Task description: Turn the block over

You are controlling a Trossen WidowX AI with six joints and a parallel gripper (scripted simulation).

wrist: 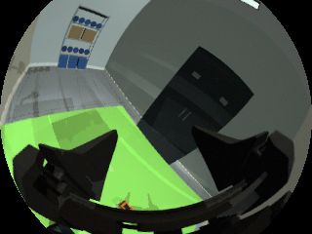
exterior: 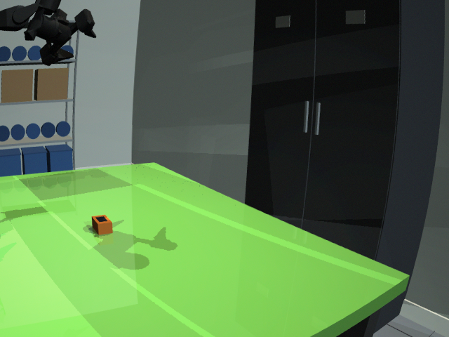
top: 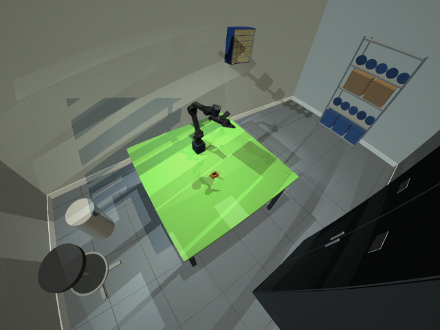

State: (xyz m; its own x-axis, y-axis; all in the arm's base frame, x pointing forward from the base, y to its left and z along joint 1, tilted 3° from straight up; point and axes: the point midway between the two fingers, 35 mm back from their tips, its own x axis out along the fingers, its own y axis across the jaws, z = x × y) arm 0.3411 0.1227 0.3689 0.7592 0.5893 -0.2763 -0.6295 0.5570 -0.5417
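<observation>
Now: the orange block 2 cm ahead of my gripper tip, 18 cm to the right of it and 46 cm below it.
</observation>
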